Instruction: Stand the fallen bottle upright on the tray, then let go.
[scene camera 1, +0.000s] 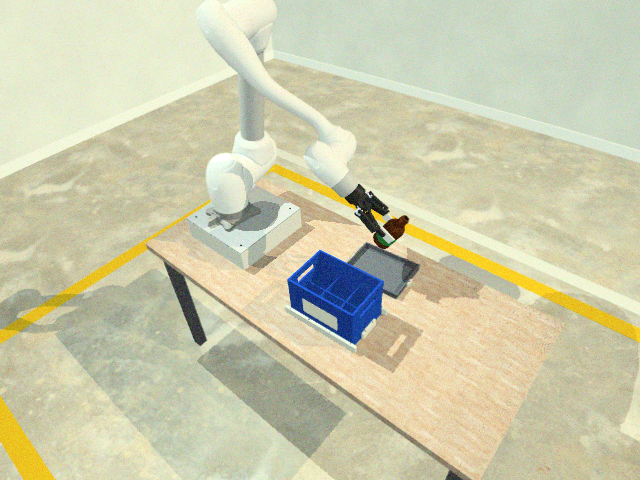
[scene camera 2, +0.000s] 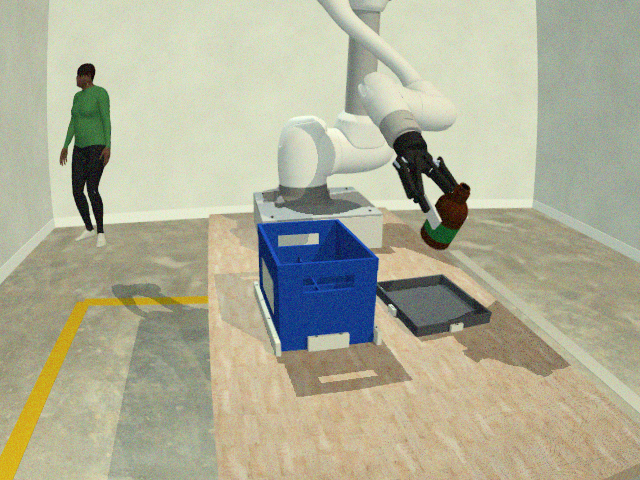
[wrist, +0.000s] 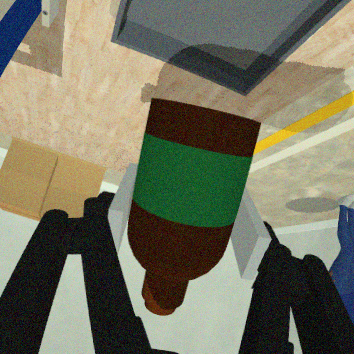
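The brown bottle with a green label is held in the air, tilted, its neck up and towards the right in both scene views. My gripper is shut on the bottle's body, one pale finger pad on each side, and points slantwise down. The dark grey tray lies flat on the table below the bottle. The bottle is apart from the tray.
A blue crate with compartments stands beside the tray on the table. Low white stops edge both. A cardboard box shows in the wrist view. A person in green stands beyond the table.
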